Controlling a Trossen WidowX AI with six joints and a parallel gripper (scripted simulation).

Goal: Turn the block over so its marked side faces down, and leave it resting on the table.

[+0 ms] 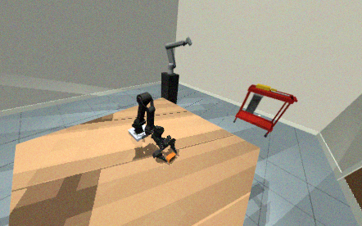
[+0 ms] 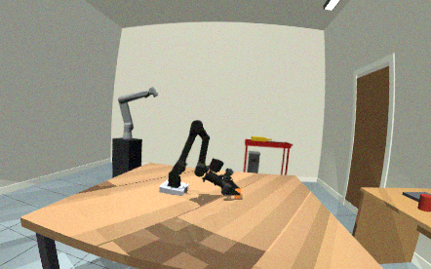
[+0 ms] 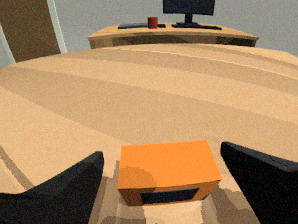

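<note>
My gripper tip is 2 cm past the block and 1 cm above it.
</note>
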